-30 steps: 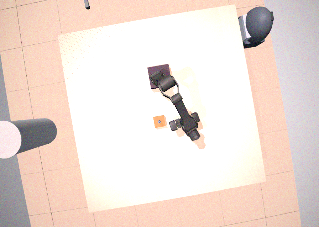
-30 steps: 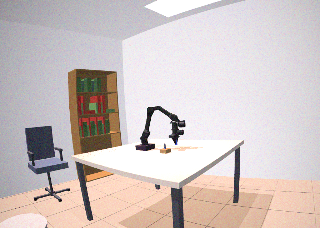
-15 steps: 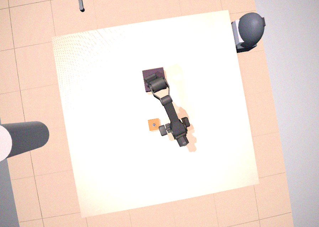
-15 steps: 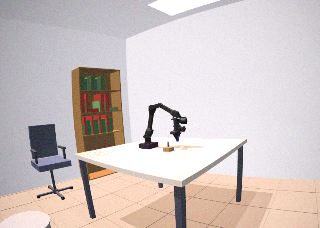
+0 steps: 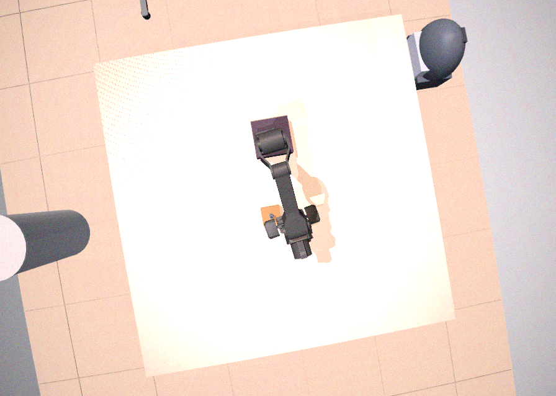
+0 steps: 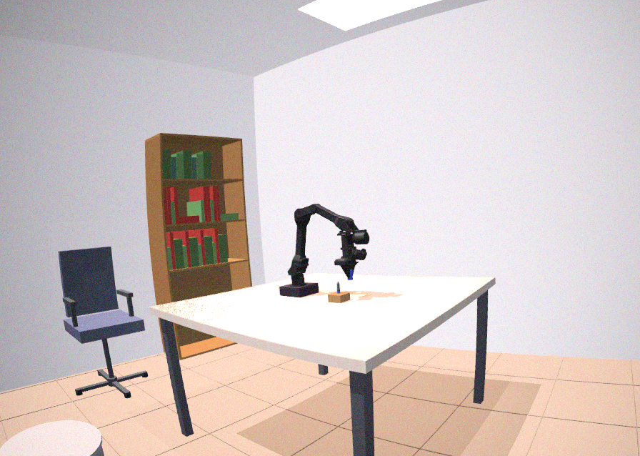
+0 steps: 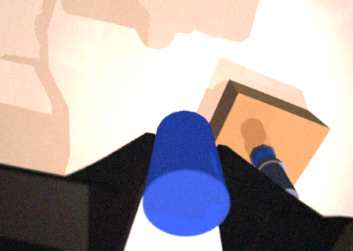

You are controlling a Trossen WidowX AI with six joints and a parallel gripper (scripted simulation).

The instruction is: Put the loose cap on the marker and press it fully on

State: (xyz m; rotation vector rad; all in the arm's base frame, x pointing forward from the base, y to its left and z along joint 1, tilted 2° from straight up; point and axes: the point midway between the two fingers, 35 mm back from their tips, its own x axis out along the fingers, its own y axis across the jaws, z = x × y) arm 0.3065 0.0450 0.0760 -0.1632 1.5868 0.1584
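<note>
My gripper tip is now 80 mm above the holder block, 70 mm to the left of it and 20 mm past it. Also, from my gripper tip: blue cap: 10 mm above.
</note>
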